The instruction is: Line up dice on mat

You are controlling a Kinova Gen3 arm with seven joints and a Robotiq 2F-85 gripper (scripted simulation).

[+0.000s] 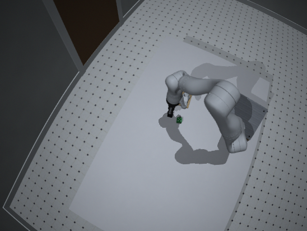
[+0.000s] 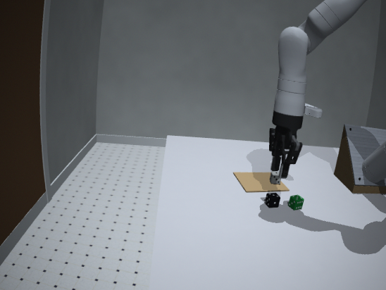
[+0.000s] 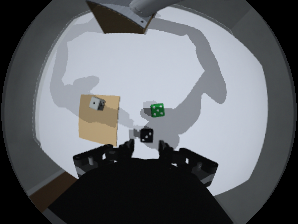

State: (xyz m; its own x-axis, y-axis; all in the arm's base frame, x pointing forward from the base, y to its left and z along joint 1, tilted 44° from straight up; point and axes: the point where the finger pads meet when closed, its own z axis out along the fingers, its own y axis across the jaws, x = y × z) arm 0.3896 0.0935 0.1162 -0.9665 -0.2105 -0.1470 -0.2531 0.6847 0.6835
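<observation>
Now: hand 90 mm above the black die. Also, from my hand: green die (60 mm behind, 90 mm below); then white die (40 mm behind, 150 mm to the right, 90 mm below); then tan mat (10 mm ahead, 150 mm to the right, 100 mm below).
</observation>
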